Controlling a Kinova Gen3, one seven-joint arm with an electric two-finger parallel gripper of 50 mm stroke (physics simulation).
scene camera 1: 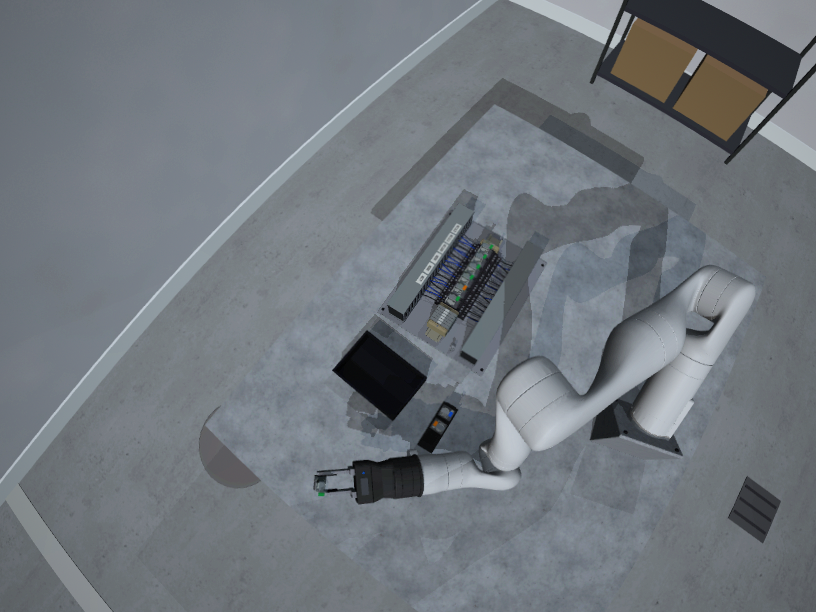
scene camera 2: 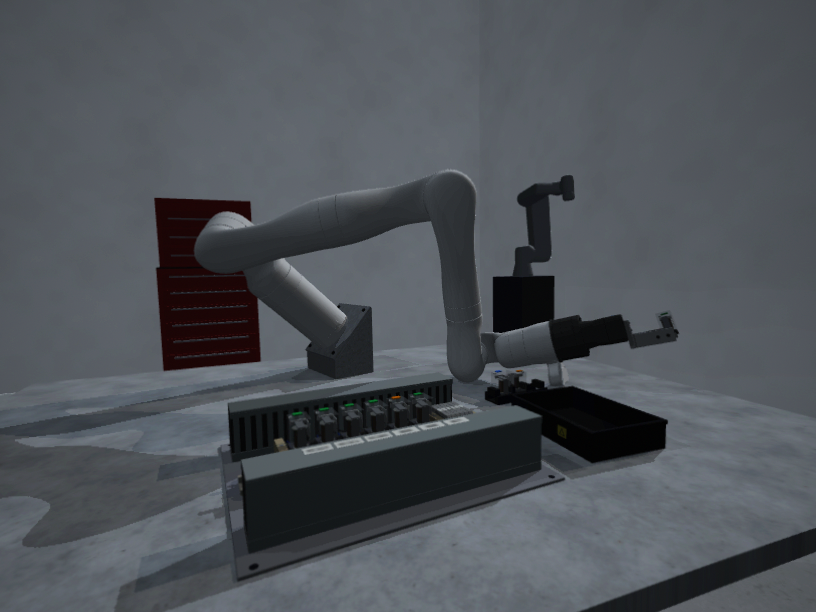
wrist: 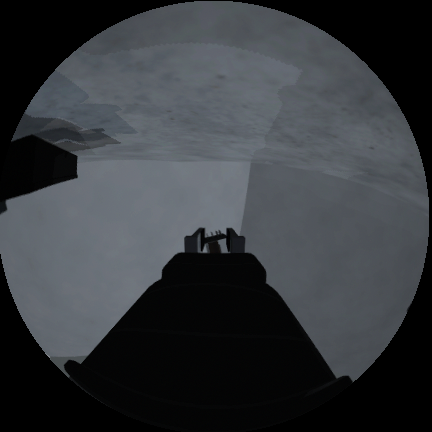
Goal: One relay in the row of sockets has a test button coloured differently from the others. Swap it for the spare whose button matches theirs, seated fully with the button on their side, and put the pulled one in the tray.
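Frame: origin at the arm's base, x down, y back, z left, level; metres.
Seen in the pictures: gripper, fingertip midpoint: (scene camera 1: 317, 483) (scene camera 2: 673, 333) (wrist: 215, 235); arm's base at its link origin: (scene camera 1: 647, 423) (scene camera 2: 332, 331).
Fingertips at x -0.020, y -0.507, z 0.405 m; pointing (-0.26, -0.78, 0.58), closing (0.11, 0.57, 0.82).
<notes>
Offsets run from my fingertips to a thing's middle. "*": to the spot under its first point.
A relay @(dx -0.013, dy +0.008, dz -0.002 m) (scene camera 1: 320, 484) (scene camera 2: 665, 321) (wrist: 214, 246) with a green button is held between the fingertips of my gripper (scene camera 1: 324, 482) (scene camera 2: 668, 330) (wrist: 215, 235), which is shut on it. The gripper is nearly horizontal, raised beyond the spare holder. The relay is tilted; its pins show in the wrist view. In the socket row, the relay with an orange button @(dx +0.060, dy +0.038, dz -0.484 m) (scene camera 1: 464, 287) (scene camera 2: 396, 397) is second from the tray end; the others have green buttons. The spare holder @(dx +0.097, dy +0.136, dz -0.208 m) (scene camera 1: 429, 441) bears a blue-buttoned relay @(dx +0.081, dy +0.137, dz -0.240 m) (scene camera 1: 448, 413) and an orange-buttoned relay @(dx +0.081, dy +0.137, dz -0.209 m) (scene camera 1: 436, 424). The black tray @(dx +0.090, dy -0.021, dz -0.241 m) (scene camera 1: 379, 375) (scene camera 2: 626, 440) shows no relay inside.
Grey wire ducts @(dx +0.075, dy -0.052, dz -0.521 m) (scene camera 1: 431, 263) (scene camera 2: 388, 471) @(dx +0.075, dy +0.130, dz -0.511 m) (scene camera 1: 506, 306) flank the socket row. The tray stands between the panel's end and the spare holder. A black shape @(* dx +0.089, dy +0.014, dz -0.179 m) (wrist: 47, 165) is at the left in the wrist view. A red cabinet (scene camera 2: 207, 316) and another arm (scene camera 2: 540, 227) stand behind.
</notes>
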